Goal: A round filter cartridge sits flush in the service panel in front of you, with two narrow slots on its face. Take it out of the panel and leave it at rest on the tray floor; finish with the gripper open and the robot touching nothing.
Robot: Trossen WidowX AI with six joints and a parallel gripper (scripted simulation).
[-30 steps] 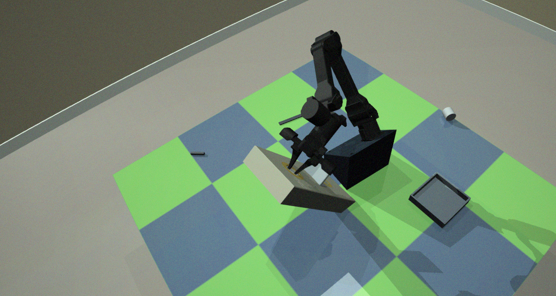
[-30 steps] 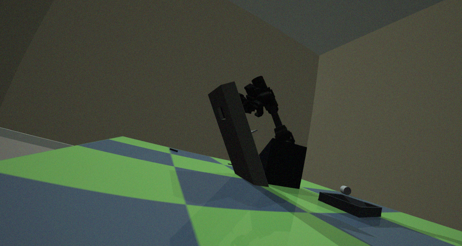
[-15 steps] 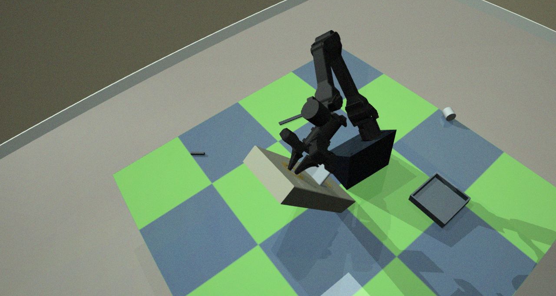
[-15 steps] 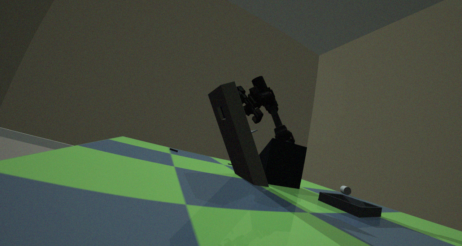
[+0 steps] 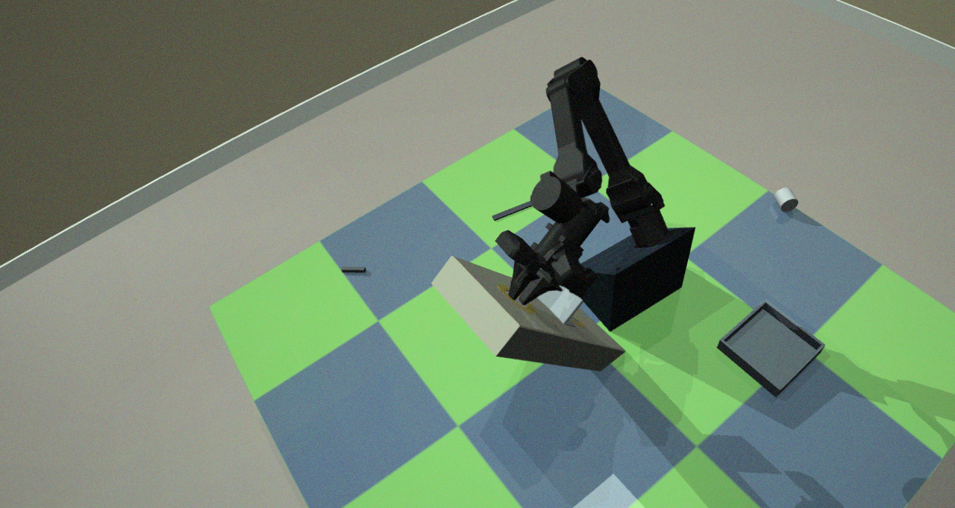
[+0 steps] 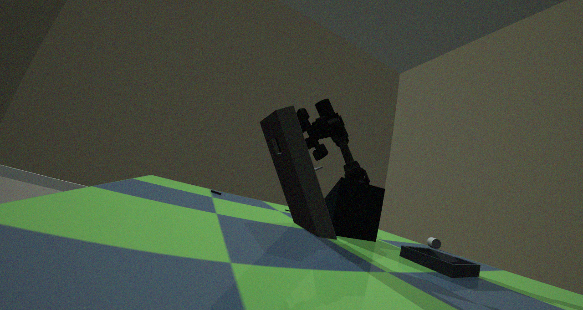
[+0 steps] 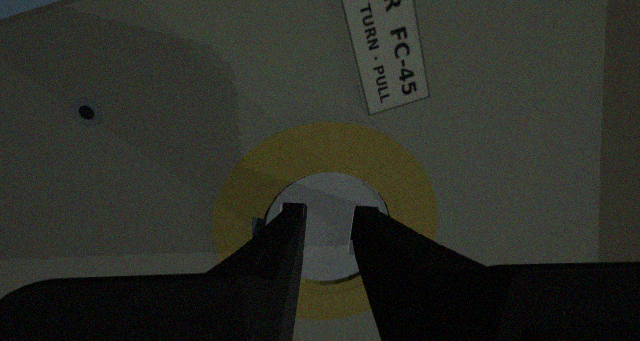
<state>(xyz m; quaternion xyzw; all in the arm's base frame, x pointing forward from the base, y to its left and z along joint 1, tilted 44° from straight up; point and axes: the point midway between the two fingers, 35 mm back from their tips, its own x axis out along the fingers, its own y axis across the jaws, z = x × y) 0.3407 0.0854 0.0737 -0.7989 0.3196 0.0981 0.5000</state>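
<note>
Right now the pale grey flap is 100 mm below my gripper tip and 100 mm behind it. Round my gripper tip: dark tray: 440 mm behind, 270 mm to the left, 260 mm below; short black piece: 490 mm to the right, 270 mm below, 150 mm ahead; grey round filter cartridge: 10 mm below, 10 mm ahead.
</note>
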